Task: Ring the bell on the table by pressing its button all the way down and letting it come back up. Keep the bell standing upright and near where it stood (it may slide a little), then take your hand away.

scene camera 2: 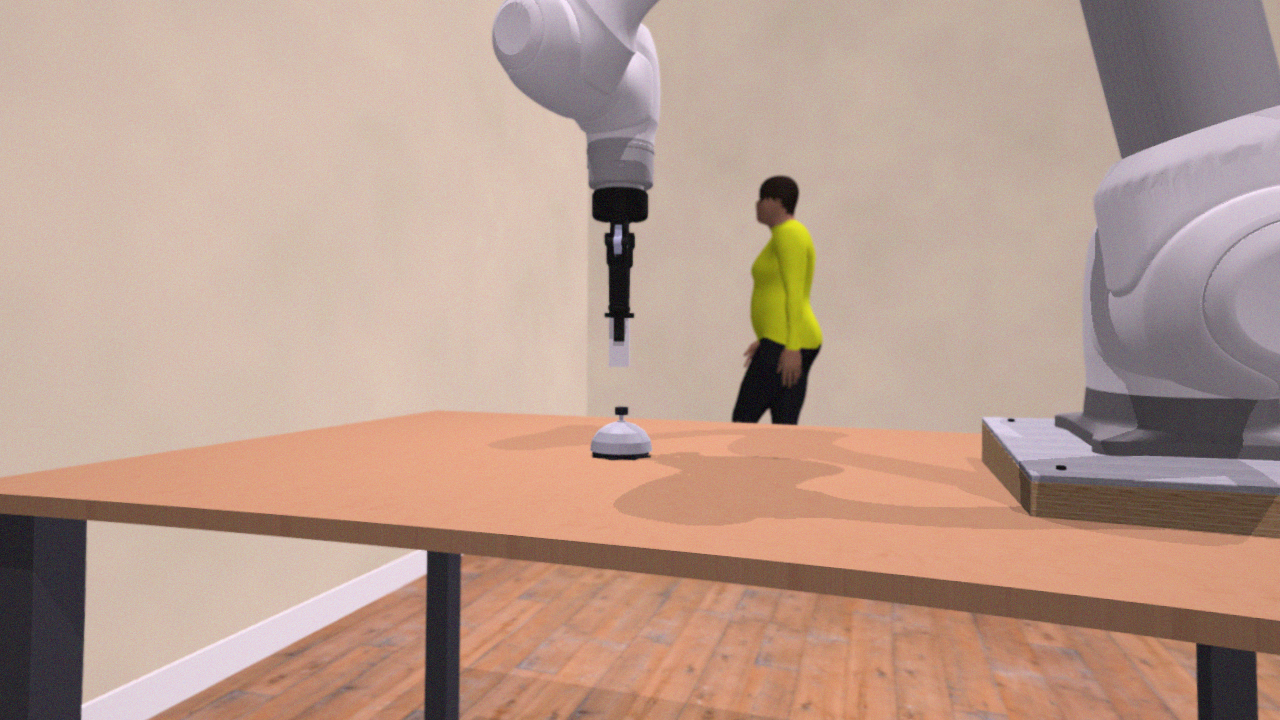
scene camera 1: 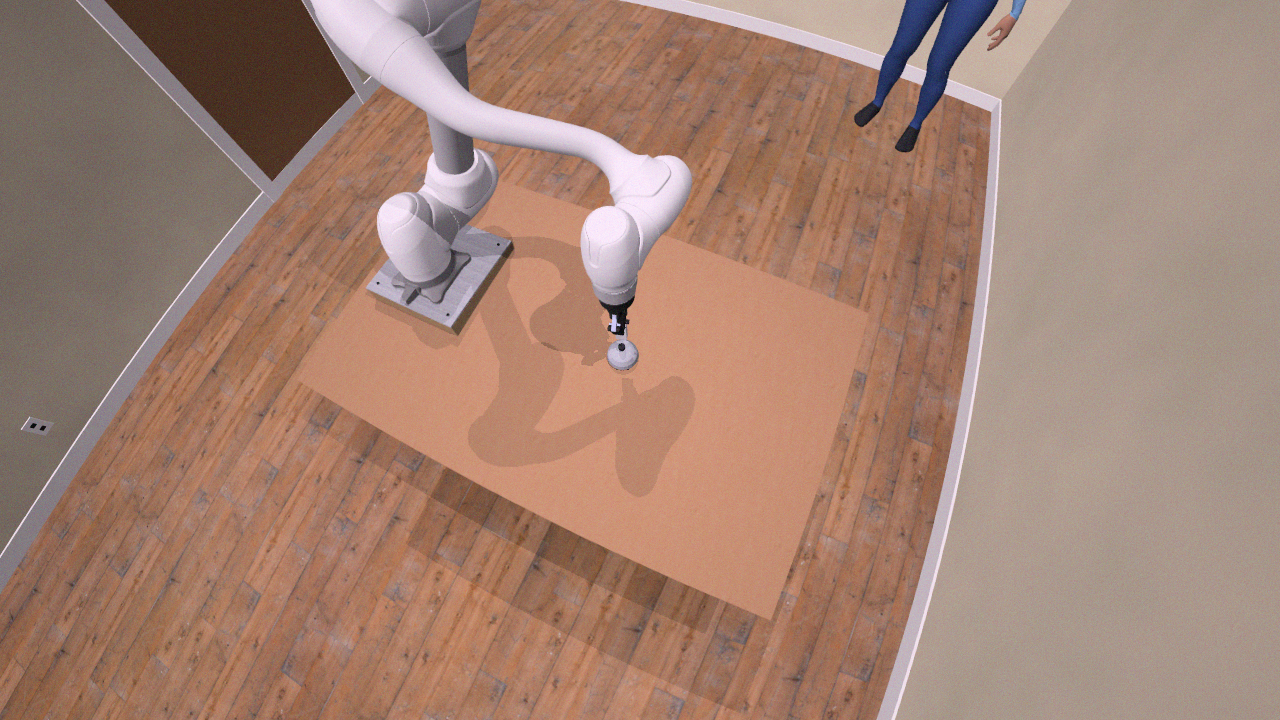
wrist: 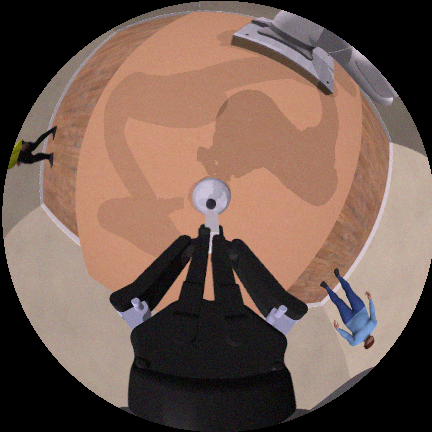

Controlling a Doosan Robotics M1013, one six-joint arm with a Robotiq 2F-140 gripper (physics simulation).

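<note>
The bell, a light grey dome on a dark base, stands upright on the table. Its black button stands raised on a thin stem above the dome. My gripper is shut with nothing between its fingers. It points straight down above the bell, and scene camera 2 shows a gap between the pale fingertips and the button. In the wrist view the fingertips lie just below the button and cover a little of the dome's edge.
The arm's base plate is fixed on the table, off to one side of the bell. A person in yellow stands behind the table. A person in blue stands on the floor beyond the table.
</note>
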